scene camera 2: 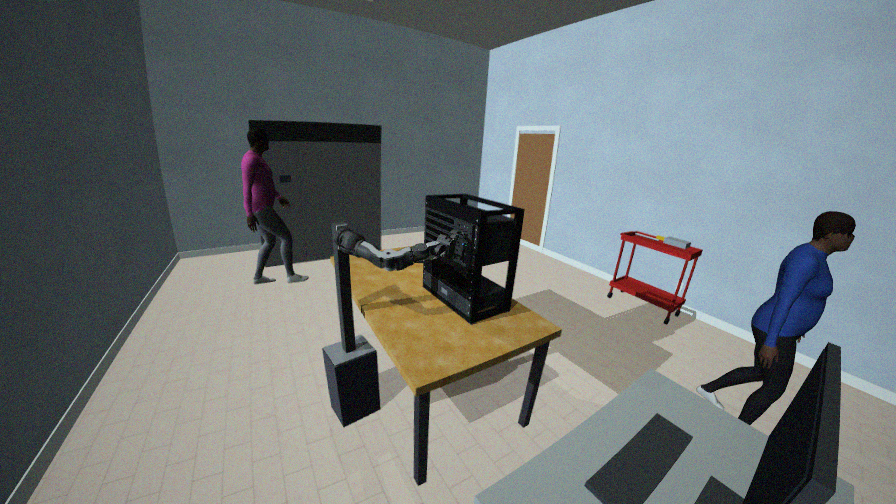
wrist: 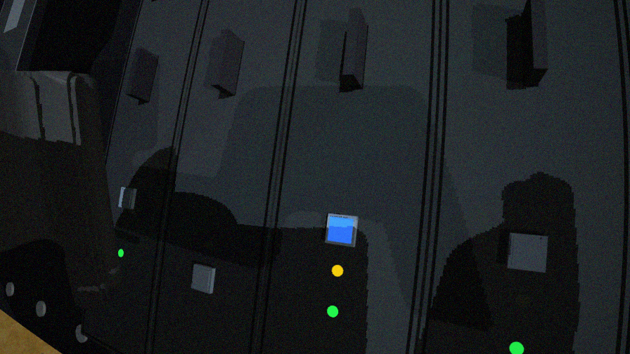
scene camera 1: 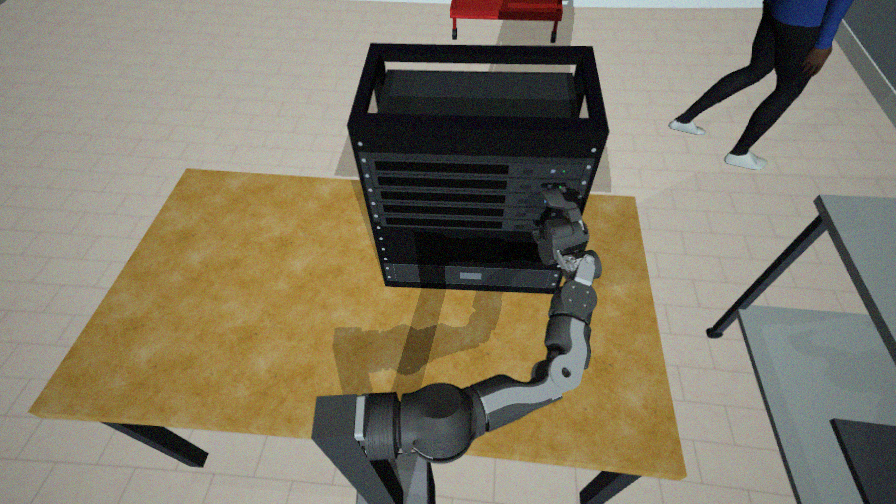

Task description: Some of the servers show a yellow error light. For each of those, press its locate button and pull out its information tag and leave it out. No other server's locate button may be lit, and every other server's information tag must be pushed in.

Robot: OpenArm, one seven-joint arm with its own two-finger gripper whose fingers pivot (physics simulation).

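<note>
The black rack (scene camera 1: 476, 136) holds several flat servers. In the wrist view they run as upright strips. The third strip from the left has a locate button (wrist: 341, 230) lit blue, a yellow light (wrist: 337, 270) and a green light (wrist: 332, 311). Its dark tag-like block (wrist: 356, 52) sticks out; how far is unclear. The other buttons (wrist: 127, 198) (wrist: 203, 278) (wrist: 527, 252) are unlit. Similar blocks (wrist: 143, 75) (wrist: 226, 65) (wrist: 537, 47) stand on those strips. The top server's button (scene camera 1: 552, 171) looks unlit. My gripper (scene camera 1: 551, 210) (scene camera 2: 456, 241) is open before the servers' right side; one finger (wrist: 50, 110) shows at left.
The rack stands on the wooden table (scene camera 1: 219, 282) (scene camera 2: 463, 351). A grey desk (scene camera 2: 563, 457) (scene camera 1: 808, 332) is beside the table. A red cart (scene camera 2: 648, 291), a person in blue (scene camera 2: 795, 294) and a person in pink (scene camera 2: 255, 181) are away from the table.
</note>
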